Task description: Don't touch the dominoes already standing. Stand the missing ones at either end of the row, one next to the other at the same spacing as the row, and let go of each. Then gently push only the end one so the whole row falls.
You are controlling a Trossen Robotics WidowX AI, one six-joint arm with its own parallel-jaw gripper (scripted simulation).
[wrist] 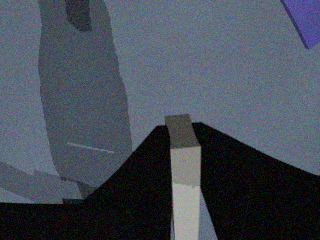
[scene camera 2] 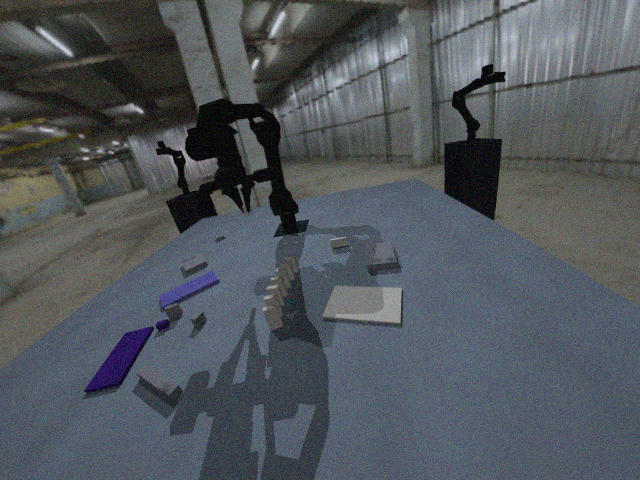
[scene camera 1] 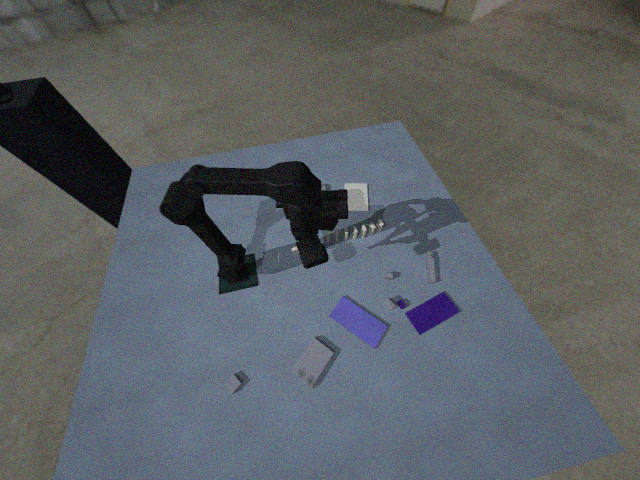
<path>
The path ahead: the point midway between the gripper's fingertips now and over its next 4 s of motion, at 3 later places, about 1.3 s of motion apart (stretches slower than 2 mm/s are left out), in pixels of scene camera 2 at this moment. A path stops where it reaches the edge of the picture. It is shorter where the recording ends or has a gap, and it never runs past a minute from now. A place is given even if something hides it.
My gripper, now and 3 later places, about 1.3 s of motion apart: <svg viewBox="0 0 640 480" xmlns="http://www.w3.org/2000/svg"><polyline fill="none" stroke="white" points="246,212 238,216 232,215 236,223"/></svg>
</path>
